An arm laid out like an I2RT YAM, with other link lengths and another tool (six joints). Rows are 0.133 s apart.
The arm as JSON. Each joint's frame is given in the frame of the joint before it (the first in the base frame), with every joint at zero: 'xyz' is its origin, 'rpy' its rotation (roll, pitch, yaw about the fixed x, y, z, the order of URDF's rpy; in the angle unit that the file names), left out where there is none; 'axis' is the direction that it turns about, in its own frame. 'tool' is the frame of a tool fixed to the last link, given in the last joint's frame.
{
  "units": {
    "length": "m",
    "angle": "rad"
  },
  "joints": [
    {
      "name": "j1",
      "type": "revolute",
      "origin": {
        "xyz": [
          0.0,
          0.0,
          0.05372
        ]
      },
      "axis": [
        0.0,
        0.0,
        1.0
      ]
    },
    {
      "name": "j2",
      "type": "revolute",
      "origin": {
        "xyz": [
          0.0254,
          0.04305,
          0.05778
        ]
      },
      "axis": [
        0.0,
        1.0,
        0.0
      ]
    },
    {
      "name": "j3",
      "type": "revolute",
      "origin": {
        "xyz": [
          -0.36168,
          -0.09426,
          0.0
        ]
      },
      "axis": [
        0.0,
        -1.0,
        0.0
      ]
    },
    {
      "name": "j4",
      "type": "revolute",
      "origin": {
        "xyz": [
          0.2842,
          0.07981,
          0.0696
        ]
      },
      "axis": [
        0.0,
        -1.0,
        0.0
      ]
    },
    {
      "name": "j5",
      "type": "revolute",
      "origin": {
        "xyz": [
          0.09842,
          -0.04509,
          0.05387
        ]
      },
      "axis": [
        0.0,
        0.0,
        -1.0
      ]
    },
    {
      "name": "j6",
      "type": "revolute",
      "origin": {
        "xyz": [
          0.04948,
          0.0,
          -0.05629
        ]
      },
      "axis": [
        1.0,
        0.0,
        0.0
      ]
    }
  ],
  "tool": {
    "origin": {
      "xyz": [
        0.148,
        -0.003,
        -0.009
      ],
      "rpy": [
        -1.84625,
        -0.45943,
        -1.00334
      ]
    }
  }
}
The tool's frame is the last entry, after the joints.
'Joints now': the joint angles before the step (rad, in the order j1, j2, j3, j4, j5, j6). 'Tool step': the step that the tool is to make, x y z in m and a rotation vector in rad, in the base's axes. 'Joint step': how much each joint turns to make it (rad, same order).
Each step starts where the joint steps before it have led.
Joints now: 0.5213, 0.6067, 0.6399, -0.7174, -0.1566, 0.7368
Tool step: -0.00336, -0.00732, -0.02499, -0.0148, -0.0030, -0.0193
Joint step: -0.0001, -0.0446, -0.0801, 0.0309, 0.0240, 0.0011
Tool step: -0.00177, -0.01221, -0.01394, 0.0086, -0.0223, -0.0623
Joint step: -0.0007, -0.0724, -0.0610, 0.0160, 0.0504, 0.0359
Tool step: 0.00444, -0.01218, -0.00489, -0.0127, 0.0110, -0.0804
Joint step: -0.0007, -0.0031, -0.0046, -0.0122, 0.0660, 0.0451
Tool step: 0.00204, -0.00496, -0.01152, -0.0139, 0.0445, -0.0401
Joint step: -0.0115, 0.0321, -0.0091, -0.0042, 0.0157, 0.0259
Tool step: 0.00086, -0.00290, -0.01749, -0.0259, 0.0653, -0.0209
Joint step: -0.0171, 0.0567, -0.0145, 0.0016, -0.0031, 0.0088
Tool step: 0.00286, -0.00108, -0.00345, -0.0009, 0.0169, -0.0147
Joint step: -0.0169, 0.0233, -0.0024, 0.0103, -0.0066, 0.0034
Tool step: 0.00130, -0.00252, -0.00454, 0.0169, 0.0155, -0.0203
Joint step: -0.0408, 0.0069, -0.0121, 0.0125, -0.0300, 0.0004
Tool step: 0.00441, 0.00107, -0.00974, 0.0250, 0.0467, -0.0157
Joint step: -0.0552, 0.0533, -0.0142, 0.0344, -0.0572, -0.0011
